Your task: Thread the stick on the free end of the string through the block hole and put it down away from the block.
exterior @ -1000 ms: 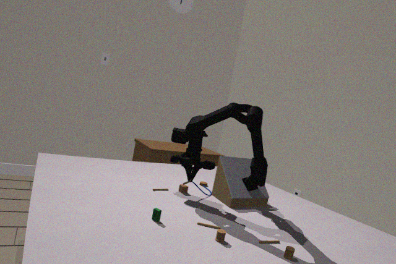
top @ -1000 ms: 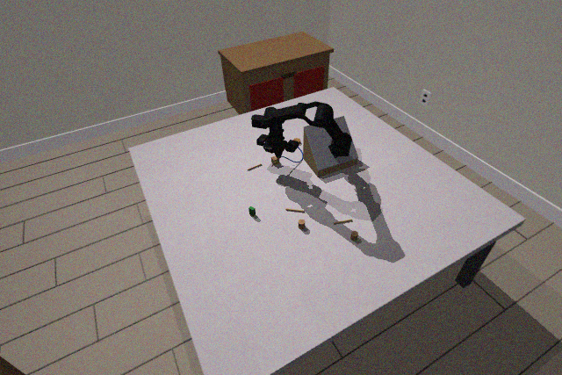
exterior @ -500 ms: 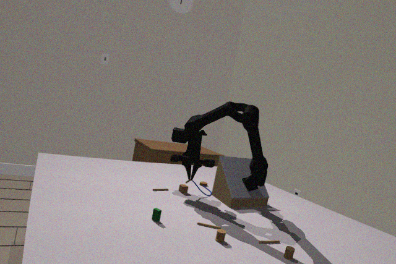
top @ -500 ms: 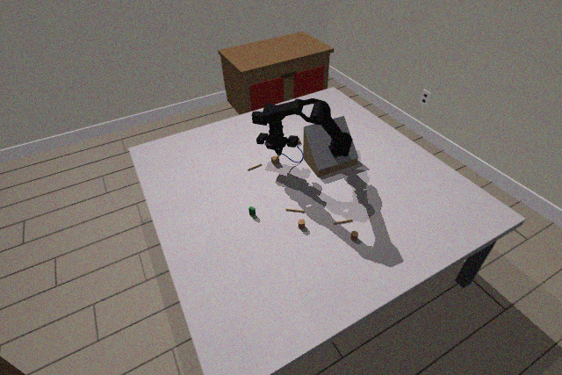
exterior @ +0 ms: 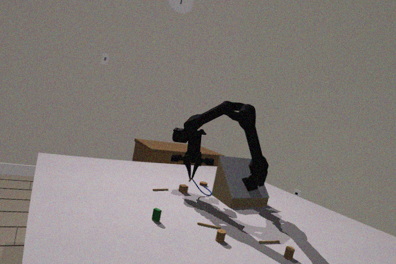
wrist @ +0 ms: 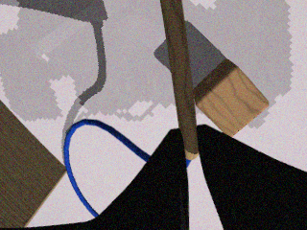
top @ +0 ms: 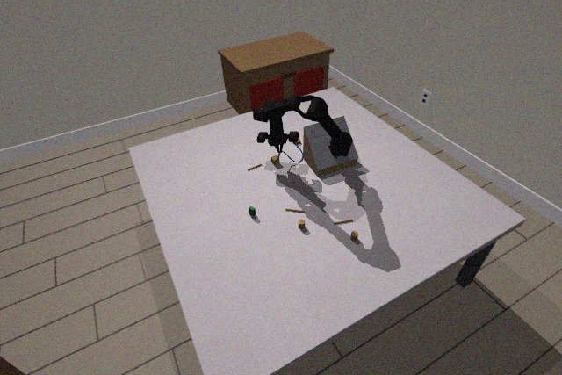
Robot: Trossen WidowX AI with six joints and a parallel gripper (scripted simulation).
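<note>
My gripper tip is now 5 cm above the wooden block, 2 cm to the left of it and 2 cm short of it. Round my gripper tip: green cube: 27 cm ahead, 21 cm to the left, 5 cm below; round wooden button: 16 cm behind, 10 cm to the right, 6 cm below.
</note>
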